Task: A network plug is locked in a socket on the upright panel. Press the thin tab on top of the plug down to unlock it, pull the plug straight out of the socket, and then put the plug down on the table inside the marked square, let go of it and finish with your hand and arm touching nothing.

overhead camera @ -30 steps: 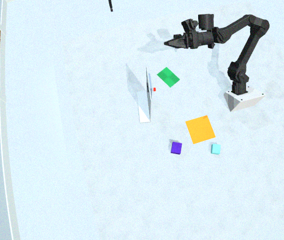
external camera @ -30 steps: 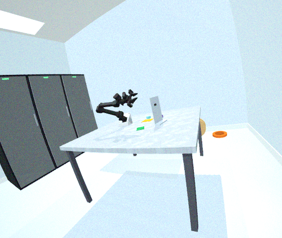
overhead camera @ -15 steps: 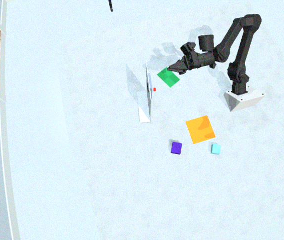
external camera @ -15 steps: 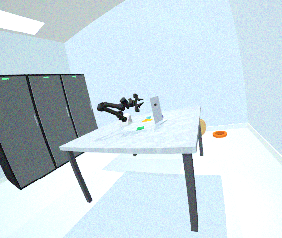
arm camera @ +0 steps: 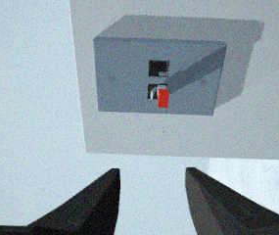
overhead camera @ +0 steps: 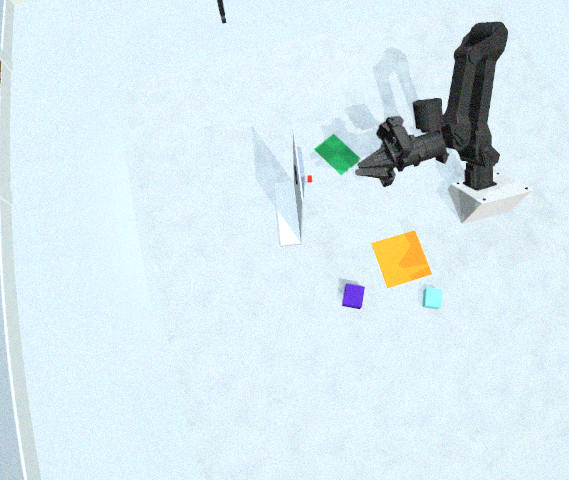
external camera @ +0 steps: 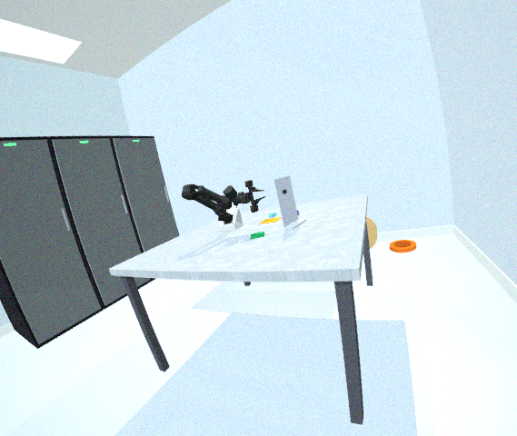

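My gripper tip is 11 cm short of the network plug, 2 cm to the left of it and 1 cm above it. The rest, counted from my gripper tip: flat green block 20 cm below, 15 cm to the right, 3 cm behind; upright panel 13 cm ahead, 8 cm below, 3 cm to the right; flat orange square 20 cm below, 18 cm to the left, 8 cm behind.
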